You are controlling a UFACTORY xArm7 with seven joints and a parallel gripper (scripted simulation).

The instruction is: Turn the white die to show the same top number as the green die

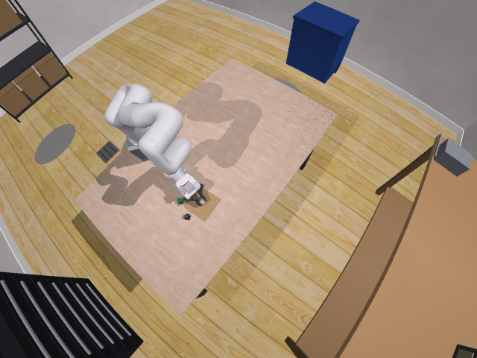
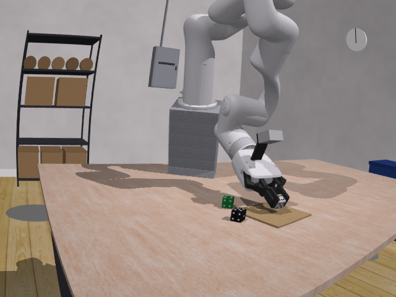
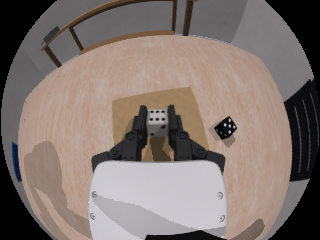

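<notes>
Now: hand 10 mm short of the white die and 10 mm above it. The rest, counted from my hand: green die: 100 mm behind, 60 mm to the right, 30 mm below; then brown mat: 40 mm below; then black die: 110 mm to the right, 30 mm below, 20 mm behind.
</notes>
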